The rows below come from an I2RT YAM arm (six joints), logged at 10 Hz.
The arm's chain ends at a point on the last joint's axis. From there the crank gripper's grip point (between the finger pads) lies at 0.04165 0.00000 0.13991 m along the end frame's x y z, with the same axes.
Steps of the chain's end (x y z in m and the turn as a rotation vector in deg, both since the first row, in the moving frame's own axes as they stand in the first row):
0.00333 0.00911 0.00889 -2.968 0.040 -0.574
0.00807 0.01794 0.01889 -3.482 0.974 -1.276
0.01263 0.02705 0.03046 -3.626 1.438 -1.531
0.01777 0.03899 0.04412 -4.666 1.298 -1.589
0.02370 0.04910 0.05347 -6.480 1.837 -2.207
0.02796 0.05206 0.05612 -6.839 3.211 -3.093
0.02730 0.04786 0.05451 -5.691 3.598 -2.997
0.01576 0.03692 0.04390 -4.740 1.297 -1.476
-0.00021 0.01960 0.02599 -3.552 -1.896 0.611
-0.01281 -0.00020 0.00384 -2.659 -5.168 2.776
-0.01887 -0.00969 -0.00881 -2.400 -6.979 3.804
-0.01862 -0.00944 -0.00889 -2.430 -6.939 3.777
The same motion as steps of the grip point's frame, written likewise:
0.00346 0.01594 0.00868 -2.968 0.040 -0.574
0.01052 0.02546 0.01793 -3.482 0.974 -1.276
0.01623 0.03470 0.02913 -3.626 1.438 -1.531
0.02107 0.04913 0.04273 -4.666 1.298 -1.589
0.02843 0.06312 0.05126 -6.480 1.837 -2.207
0.03610 0.06611 0.05271 -6.839 3.211 -3.093
0.03629 0.05919 0.05105 -5.691 3.598 -2.997
0.01905 0.04733 0.04249 -4.740 1.297 -1.476
-0.00491 0.02873 0.02701 -3.552 -1.896 0.611
-0.02578 0.00807 0.00682 -2.659 -5.168 2.776
-0.03645 -0.00155 -0.00497 -2.400 -6.979 3.804
-0.03610 -0.00124 -0.00507 -2.430 -6.939 3.777

